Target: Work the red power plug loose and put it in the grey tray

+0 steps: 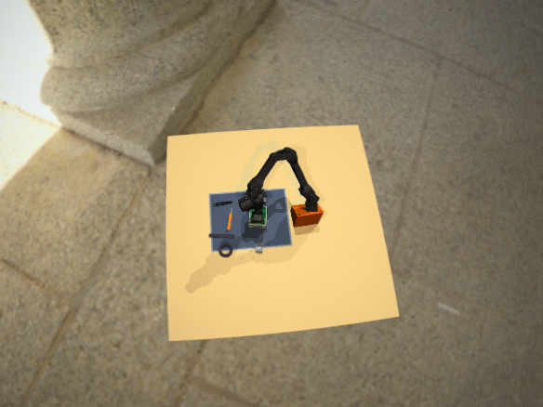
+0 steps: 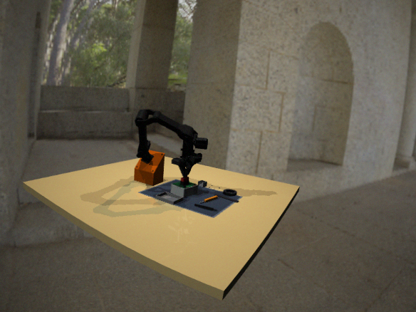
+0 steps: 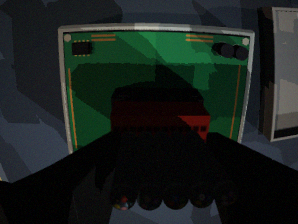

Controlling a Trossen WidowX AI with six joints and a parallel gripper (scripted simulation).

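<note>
My gripper tip is 20 mm above the red power plug. From my gripper tip the other things lie so: blue mat 100 mm below, 50 mm ahead, 10 mm to the left; black bar 210 mm ahead, 110 mm to the left, 100 mm below.
</note>
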